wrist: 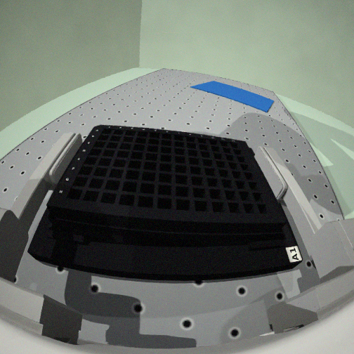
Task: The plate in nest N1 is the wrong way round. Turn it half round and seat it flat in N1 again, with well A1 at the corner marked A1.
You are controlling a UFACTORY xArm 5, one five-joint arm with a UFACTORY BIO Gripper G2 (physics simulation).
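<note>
The black well plate (pixel 165 172) lies in the black nest N1 (pixel 160 260) in the middle of the wrist view and looks level. Small white letters run down the plate's left edge and faint marks run along its far edge. The white A1 label (pixel 294 253) is on the nest's near right corner. My gripper (pixel 170 167) is shut on the plate, with one pale finger pad against its left side and one against its right side. The lower parts of the plate's sides are hidden in dark shade.
A flat blue rectangle (pixel 235 95) lies farther back on the grey perforated deck (pixel 145 92), right of centre. The deck's right edge runs down behind the right finger. Pale green walls (pixel 240 35) stand beyond, and shadows of the gripper fall on the deck.
</note>
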